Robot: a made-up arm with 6 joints. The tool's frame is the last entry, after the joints.
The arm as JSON. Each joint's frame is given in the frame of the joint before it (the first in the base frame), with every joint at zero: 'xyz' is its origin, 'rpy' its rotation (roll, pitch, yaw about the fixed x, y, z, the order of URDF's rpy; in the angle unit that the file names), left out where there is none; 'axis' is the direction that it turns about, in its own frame. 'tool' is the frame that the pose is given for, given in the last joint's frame.
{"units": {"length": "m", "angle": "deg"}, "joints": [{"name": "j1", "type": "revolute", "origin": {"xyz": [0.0, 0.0, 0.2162]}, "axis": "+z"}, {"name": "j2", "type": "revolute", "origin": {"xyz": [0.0, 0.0, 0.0]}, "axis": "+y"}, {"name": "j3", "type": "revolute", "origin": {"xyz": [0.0, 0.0, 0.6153]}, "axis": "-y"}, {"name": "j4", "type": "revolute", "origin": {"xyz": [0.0, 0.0, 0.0]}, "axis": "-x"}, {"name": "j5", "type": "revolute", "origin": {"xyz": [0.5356, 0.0, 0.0]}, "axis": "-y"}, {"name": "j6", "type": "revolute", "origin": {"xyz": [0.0, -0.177, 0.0]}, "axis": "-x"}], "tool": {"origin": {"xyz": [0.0, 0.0, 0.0]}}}
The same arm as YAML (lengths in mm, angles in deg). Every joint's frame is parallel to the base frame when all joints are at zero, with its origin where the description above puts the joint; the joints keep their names.
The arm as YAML. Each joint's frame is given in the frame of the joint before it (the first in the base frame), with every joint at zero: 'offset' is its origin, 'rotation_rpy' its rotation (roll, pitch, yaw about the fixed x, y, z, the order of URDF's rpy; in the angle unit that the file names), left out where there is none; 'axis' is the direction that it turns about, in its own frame. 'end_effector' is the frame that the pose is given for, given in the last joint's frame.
length_unit: mm
angle_unit: deg
chain:
  - id: j1
    offset: [0.0, 0.0, 216.2]
    axis: [0.0, 0.0, 1.0]
  - id: j2
    offset: [0.0, 0.0, 0.0]
    axis: [0.0, 1.0, 0.0]
  - id: j3
    offset: [0.0, 0.0, 615.3]
    axis: [0.0, -1.0, 0.0]
  - id: j4
    offset: [0.0, 0.0, 0.0]
    axis: [-1.0, 0.0, 0.0]
  - id: j5
    offset: [535.6, 0.0, 0.0]
    axis: [0.0, -1.0, 0.0]
  - id: j6
    offset: [0.0, -177.0, 0.0]
    axis: [-1.0, 0.0, 0.0]
end_effector:
  offset: [0.0, 0.0, 0.0]

